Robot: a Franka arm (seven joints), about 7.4 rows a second.
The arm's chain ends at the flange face. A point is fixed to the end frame.
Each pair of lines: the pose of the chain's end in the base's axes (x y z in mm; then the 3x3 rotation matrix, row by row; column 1 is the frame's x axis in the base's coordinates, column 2 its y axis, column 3 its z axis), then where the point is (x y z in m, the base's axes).
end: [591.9, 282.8, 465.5], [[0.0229, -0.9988, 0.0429], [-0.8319, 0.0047, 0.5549], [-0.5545, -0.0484, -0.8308]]
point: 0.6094 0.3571 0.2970
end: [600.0, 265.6, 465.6], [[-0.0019, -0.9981, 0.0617], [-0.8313, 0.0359, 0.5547], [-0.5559, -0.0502, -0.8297]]
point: 0.6202 0.3396 0.2973
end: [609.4, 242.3, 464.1], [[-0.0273, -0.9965, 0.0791], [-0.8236, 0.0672, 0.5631], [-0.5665, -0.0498, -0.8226]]
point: 0.6319 0.3178 0.2967
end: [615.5, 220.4, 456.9], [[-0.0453, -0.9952, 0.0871], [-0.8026, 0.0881, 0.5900], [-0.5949, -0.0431, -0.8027]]
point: 0.6389 0.3013 0.2922
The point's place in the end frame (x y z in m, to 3 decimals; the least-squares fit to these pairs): 0.032 -0.009 0.182
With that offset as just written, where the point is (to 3 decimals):
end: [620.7, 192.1, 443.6], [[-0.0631, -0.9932, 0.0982], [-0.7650, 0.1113, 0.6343], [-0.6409, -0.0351, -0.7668]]
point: 0.645 0.282 0.284
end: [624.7, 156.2, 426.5], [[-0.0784, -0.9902, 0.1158], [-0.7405, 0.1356, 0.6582], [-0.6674, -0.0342, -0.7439]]
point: 0.652 0.251 0.270
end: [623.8, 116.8, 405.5], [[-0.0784, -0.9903, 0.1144], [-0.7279, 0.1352, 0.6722], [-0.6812, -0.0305, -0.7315]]
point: 0.651 0.215 0.251
